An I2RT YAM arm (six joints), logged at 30 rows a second.
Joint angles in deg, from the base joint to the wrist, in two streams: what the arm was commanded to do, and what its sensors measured. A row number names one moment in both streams.
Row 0, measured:
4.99 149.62 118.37 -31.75 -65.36 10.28
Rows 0 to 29, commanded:
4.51 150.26 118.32 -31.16 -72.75 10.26
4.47 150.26 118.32 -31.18 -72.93 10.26
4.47 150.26 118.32 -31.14 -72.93 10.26
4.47 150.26 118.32 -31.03 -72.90 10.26
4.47 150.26 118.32 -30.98 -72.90 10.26
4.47 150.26 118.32 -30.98 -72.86 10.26
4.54 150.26 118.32 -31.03 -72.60 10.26
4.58 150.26 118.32 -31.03 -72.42 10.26
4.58 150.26 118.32 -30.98 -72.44 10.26
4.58 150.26 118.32 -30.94 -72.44 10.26
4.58 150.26 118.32 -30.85 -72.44 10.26
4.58 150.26 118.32 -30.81 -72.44 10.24
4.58 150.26 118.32 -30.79 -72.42 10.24
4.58 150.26 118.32 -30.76 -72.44 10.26
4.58 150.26 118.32 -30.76 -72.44 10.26
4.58 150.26 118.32 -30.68 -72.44 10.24
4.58 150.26 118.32 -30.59 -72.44 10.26
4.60 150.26 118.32 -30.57 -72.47 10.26
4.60 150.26 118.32 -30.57 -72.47 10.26
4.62 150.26 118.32 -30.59 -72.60 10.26
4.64 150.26 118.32 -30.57 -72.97 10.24
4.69 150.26 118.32 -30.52 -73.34 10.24
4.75 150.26 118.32 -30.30 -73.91 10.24
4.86 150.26 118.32 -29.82 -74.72 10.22
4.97 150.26 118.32 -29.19 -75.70 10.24
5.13 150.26 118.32 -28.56 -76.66 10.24
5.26 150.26 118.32 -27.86 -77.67 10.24
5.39 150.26 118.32 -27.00 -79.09 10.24
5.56 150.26 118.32 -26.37 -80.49 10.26
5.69 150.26 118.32 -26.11 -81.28 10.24
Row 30, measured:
4.51 149.62 118.37 -26.59 -73.58 10.28
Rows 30 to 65, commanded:
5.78 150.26 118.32 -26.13 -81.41 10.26
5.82 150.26 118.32 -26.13 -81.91 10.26
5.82 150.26 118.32 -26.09 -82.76 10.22
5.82 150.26 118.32 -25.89 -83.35 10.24
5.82 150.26 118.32 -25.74 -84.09 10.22
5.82 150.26 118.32 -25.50 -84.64 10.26
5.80 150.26 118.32 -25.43 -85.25 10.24
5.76 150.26 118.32 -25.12 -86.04 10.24
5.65 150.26 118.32 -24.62 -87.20 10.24
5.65 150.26 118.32 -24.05 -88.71 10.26
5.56 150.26 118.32 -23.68 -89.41 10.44
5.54 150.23 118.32 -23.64 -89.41 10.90
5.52 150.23 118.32 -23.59 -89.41 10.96
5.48 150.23 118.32 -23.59 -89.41 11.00
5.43 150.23 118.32 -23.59 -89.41 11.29
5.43 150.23 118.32 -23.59 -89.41 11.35
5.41 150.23 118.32 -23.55 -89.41 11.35
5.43 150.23 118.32 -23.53 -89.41 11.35
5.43 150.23 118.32 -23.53 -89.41 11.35
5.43 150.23 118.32 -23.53 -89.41 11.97
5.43 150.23 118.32 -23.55 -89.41 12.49
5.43 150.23 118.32 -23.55 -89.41 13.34
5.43 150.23 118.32 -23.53 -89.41 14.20
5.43 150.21 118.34 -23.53 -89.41 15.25
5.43 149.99 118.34 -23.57 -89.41 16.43
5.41 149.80 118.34 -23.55 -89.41 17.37
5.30 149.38 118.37 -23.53 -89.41 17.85
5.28 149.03 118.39 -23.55 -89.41 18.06
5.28 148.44 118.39 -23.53 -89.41 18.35
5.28 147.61 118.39 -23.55 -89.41 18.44
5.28 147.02 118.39 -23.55 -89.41 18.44
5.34 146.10 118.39 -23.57 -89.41 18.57
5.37 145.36 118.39 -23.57 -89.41 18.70
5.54 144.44 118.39 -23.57 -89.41 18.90
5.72 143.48 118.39 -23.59 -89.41 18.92
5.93 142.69 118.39 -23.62 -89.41 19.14
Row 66, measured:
4.89 147.79 118.32 -23.75 -87.53 18.04
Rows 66 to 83, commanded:
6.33 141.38 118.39 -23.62 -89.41 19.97
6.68 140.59 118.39 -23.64 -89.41 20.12
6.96 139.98 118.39 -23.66 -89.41 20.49
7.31 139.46 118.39 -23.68 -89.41 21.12
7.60 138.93 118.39 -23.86 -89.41 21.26
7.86 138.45 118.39 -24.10 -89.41 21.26
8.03 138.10 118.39 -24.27 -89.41 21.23
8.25 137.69 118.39 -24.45 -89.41 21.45
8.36 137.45 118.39 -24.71 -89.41 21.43
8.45 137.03 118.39 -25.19 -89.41 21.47
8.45 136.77 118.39 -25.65 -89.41 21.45
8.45 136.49 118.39 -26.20 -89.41 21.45
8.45 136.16 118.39 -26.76 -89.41 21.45
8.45 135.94 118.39 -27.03 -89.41 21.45
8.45 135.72 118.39 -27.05 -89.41 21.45
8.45 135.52 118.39 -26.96 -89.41 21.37
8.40 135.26 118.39 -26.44 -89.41 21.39
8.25 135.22 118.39 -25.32 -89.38 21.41
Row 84, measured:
8.36 138.08 118.32 -26.24 -88.23 20.93
